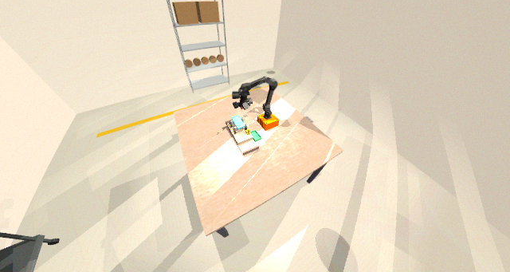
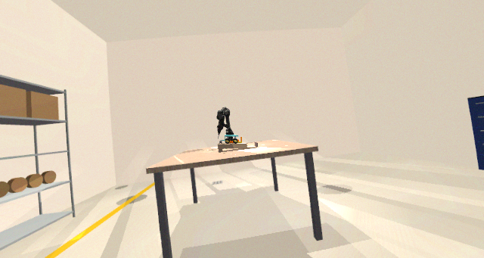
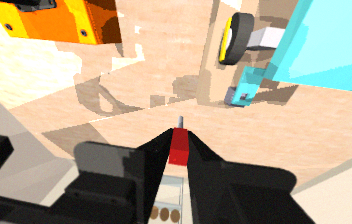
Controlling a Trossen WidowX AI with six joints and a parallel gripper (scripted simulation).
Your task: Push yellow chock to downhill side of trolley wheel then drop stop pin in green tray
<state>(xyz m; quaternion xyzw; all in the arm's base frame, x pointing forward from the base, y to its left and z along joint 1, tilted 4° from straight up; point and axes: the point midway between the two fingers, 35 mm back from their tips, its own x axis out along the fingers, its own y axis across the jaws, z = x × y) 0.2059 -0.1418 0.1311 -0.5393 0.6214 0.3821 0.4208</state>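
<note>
Now: gripper tip 10 mm short of the green tray, 240 mm to the right of it and 180 mm above it. Round my gripper tip: yellow chock 80 mm ahead, 210 mm to the left, 90 mm below; red-headed stop pin right at my gripper tip; blue trolley 120 mm ahead, 110 mm to the left, 60 mm below.
</note>
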